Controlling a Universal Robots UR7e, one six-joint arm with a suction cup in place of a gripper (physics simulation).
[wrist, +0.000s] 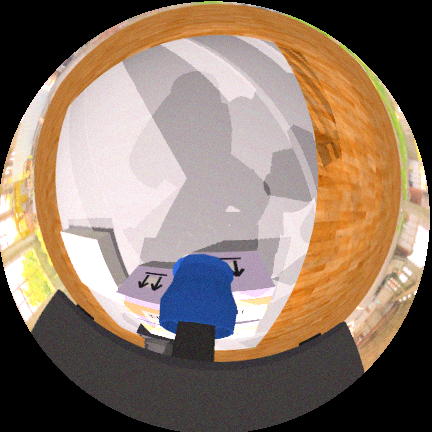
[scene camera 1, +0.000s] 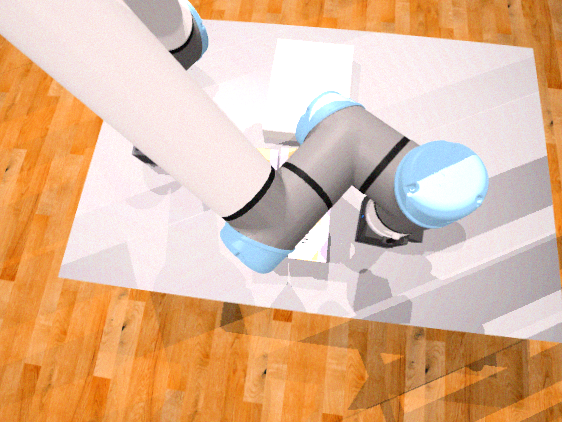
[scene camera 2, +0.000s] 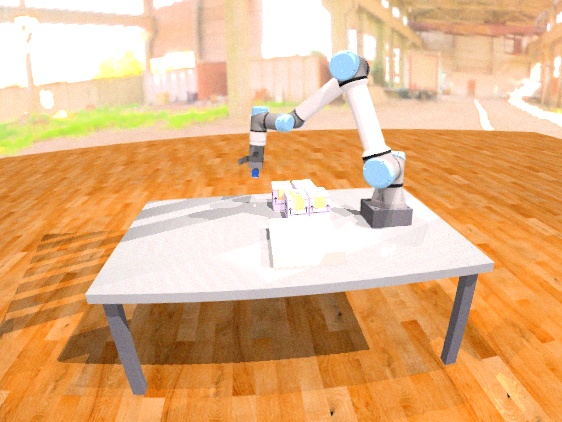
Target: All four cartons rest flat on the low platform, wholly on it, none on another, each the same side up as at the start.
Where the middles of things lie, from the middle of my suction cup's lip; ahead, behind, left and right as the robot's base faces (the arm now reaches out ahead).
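Low white platform [scene camera 1: 302, 70]: suction cup 400 mm to the right of it, 210 mm past it, 140 mm above it.
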